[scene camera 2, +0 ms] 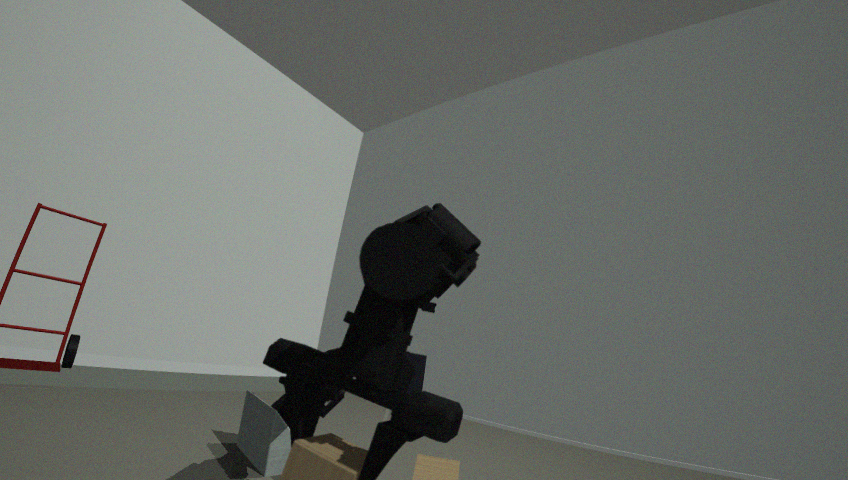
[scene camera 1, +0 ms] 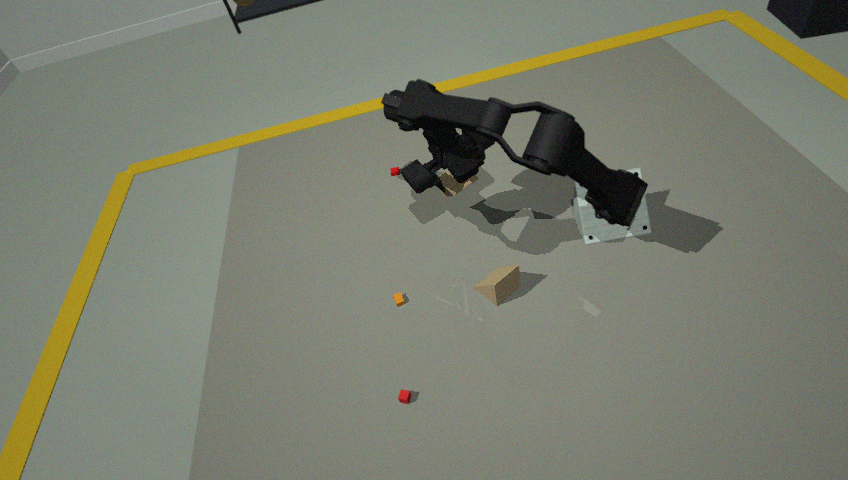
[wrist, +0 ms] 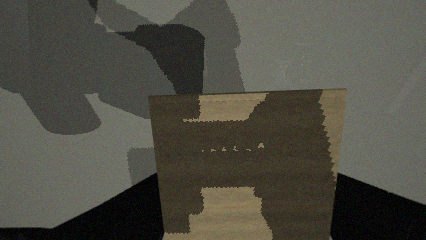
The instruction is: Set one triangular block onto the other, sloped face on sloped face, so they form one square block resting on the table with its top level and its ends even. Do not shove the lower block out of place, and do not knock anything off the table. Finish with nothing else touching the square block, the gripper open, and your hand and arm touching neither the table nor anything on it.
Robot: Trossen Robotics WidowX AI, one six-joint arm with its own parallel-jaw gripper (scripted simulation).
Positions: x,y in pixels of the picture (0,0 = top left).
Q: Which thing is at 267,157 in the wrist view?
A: A wooden triangular block.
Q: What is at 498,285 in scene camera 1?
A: A wooden triangular block.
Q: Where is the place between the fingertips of the gripper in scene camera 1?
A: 456,182
